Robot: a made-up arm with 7 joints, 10 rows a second.
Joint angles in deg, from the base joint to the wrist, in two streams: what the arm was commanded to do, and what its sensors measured. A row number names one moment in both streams.
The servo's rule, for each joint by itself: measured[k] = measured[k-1] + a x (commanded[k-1-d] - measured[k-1]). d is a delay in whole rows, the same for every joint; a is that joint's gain. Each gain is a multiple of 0.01, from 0.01 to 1. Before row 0 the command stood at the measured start. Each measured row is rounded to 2 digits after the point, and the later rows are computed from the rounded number. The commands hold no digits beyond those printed.
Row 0, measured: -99.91 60.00 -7.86 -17.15 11.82 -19.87 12.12
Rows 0 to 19, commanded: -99.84 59.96 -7.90 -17.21 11.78 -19.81 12.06; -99.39 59.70 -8.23 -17.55 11.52 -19.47 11.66; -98.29 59.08 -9.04 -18.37 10.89 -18.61 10.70; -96.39 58.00 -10.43 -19.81 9.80 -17.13 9.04; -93.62 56.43 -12.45 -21.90 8.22 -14.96 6.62; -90.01 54.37 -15.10 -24.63 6.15 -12.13 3.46; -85.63 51.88 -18.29 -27.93 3.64 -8.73 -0.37; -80.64 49.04 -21.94 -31.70 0.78 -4.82 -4.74; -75.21 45.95 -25.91 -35.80 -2.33 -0.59 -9.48; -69.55 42.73 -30.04 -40.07 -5.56 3.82 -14.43; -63.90 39.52 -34.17 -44.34 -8.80 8.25 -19.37; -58.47 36.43 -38.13 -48.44 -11.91 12.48 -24.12; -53.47 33.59 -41.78 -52.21 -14.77 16.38 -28.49; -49.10 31.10 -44.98 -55.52 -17.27 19.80 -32.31; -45.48 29.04 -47.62 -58.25 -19.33 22.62 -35.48; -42.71 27.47 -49.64 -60.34 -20.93 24.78 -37.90; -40.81 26.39 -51.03 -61.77 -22.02 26.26 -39.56; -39.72 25.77 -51.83 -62.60 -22.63 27.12 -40.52; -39.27 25.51 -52.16 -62.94 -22.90 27.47 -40.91; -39.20 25.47 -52.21 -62.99 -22.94 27.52 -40.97
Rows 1 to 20, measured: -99.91 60.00 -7.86 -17.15 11.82 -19.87 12.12; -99.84 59.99 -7.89 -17.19 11.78 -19.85 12.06; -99.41 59.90 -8.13 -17.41 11.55 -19.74 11.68; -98.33 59.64 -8.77 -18.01 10.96 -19.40 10.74; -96.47 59.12 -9.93 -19.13 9.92 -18.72 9.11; -93.73 58.26 -11.69 -20.85 8.39 -17.59 6.72; -90.16 57.02 -14.08 -23.19 6.37 -15.95 3.59; -85.81 55.38 -17.03 -26.13 3.91 -13.78 -0.21; -80.85 53.35 -20.47 -29.58 1.09 -11.09 -4.56; -75.44 50.98 -24.28 -33.44 -1.99 -7.94 -9.28; -69.79 48.34 -28.31 -37.55 -5.20 -4.41 -14.22; -64.14 45.52 -32.41 -41.76 -8.44 -0.61 -19.16; -58.70 42.61 -36.41 -45.90 -11.56 3.32 -23.92; -53.68 39.72 -40.17 -49.81 -14.45 7.24 -28.31; -49.28 36.96 -43.54 -53.35 -16.99 11.01 -32.15; -45.63 34.43 -46.40 -56.39 -19.10 14.49 -35.35; -42.83 32.20 -48.67 -58.84 -20.75 17.58 -37.80; -40.89 30.34 -50.32 -60.66 -21.89 20.18 -39.49; -39.77 28.88 -51.38 -61.86 -22.56 22.26 -40.48; -39.29 27.80 -51.93 -62.53 -22.87 23.82 -40.89
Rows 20 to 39, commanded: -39.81 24.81 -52.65 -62.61 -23.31 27.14 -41.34; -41.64 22.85 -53.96 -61.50 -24.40 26.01 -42.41; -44.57 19.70 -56.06 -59.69 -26.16 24.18 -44.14; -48.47 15.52 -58.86 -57.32 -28.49 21.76 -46.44; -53.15 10.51 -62.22 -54.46 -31.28 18.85 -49.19; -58.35 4.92 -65.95 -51.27 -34.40 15.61 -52.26; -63.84 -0.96 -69.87 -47.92 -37.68 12.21 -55.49; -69.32 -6.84 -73.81 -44.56 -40.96 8.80 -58.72; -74.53 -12.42 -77.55 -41.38 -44.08 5.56 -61.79; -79.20 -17.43 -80.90 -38.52 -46.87 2.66 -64.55; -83.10 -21.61 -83.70 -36.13 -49.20 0.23 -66.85; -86.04 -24.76 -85.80 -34.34 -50.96 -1.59 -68.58; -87.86 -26.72 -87.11 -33.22 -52.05 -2.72 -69.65; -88.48 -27.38 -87.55 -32.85 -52.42 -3.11 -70.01; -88.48 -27.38 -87.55 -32.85 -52.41 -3.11 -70.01; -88.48 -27.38 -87.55 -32.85 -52.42 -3.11 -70.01; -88.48 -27.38 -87.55 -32.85 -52.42 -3.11 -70.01; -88.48 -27.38 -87.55 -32.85 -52.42 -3.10 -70.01; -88.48 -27.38 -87.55 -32.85 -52.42 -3.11 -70.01; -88.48 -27.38 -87.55 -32.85 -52.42 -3.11 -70.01
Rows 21 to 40, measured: -39.20 27.05 -52.13 -62.82 -22.93 24.93 -40.97; -39.79 26.33 -52.49 -62.69 -23.27 25.59 -41.33; -41.57 25.22 -53.52 -61.95 -24.29 25.72 -42.37; -44.45 23.45 -55.30 -60.55 -25.97 25.26 -44.07; -48.31 20.91 -57.79 -58.55 -28.24 24.21 -46.35; -52.96 17.58 -60.89 -56.01 -30.98 22.60 -49.08; -58.13 13.53 -64.43 -53.07 -34.06 20.50 -52.13; -63.61 8.89 -68.24 -49.88 -37.32 18.01 -55.36; -69.09 3.86 -72.14 -46.58 -40.60 15.25 -58.59; -74.31 -1.35 -75.93 -43.36 -43.73 12.34 -61.66; -79.00 -6.50 -79.41 -40.36 -46.56 9.44 -64.43; -82.94 -11.34 -82.41 -37.74 -48.94 6.68 -66.75; -85.92 -15.63 -84.78 -35.63 -50.76 4.20 -68.51; -87.78 -19.18 -86.41 -34.14 -51.92 2.12 -69.60; -88.45 -21.80 -87.21 -33.34 -52.37 0.55 -69.99; -88.48 -23.59 -87.45 -33.04 -52.41 -0.55 -70.01; -88.48 -24.80 -87.52 -32.92 -52.42 -1.32 -70.01; -88.48 -25.63 -87.54 -32.88 -52.42 -1.86 -70.01; -88.48 -26.19 -87.55 -32.86 -52.42 -2.23 -70.01; -88.48 -26.57 -87.55 -32.85 -52.42 -2.49 -70.01
